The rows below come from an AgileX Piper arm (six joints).
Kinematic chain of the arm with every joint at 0, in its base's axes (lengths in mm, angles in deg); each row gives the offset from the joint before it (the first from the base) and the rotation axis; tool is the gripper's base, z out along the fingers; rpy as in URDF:
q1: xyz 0 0 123 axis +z
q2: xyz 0 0 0 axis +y
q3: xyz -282.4 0 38.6 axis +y
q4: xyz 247.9 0 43.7 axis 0.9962 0 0.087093
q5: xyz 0 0 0 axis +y
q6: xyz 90.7 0 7.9 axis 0.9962 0 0.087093
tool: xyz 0 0 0 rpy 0 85.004 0
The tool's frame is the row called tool.
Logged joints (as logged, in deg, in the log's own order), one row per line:
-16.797 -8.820 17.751 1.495 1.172 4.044
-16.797 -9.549 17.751 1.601 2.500 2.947
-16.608 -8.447 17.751 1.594 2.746 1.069
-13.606 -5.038 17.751 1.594 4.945 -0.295
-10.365 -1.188 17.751 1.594 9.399 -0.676
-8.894 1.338 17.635 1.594 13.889 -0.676
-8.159 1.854 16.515 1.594 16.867 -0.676
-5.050 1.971 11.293 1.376 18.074 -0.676
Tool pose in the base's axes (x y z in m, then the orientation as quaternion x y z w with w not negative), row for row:
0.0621 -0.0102 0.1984 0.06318 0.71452 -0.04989 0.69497
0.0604 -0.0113 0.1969 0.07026 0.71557 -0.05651 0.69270
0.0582 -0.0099 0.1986 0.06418 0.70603 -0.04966 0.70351
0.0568 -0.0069 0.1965 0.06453 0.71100 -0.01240 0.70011
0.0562 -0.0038 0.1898 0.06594 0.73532 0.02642 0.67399
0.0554 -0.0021 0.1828 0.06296 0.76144 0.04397 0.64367
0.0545 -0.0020 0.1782 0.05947 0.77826 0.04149 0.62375
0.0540 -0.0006 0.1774 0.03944 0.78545 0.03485 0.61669
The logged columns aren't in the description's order. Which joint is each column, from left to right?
Columns, left to right: q4, q1, q6, q3, q5, q2.
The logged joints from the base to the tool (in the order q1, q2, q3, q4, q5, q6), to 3 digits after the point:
-8.820 4.044 1.495 -16.797 1.172 17.751
-9.549 2.947 1.601 -16.797 2.500 17.751
-8.447 1.069 1.594 -16.608 2.746 17.751
-5.038 -0.295 1.594 -13.606 4.945 17.751
-1.188 -0.676 1.594 -10.365 9.399 17.751
1.338 -0.676 1.594 -8.894 13.889 17.635
1.854 -0.676 1.594 -8.159 16.867 16.515
1.971 -0.676 1.376 -5.050 18.074 11.293

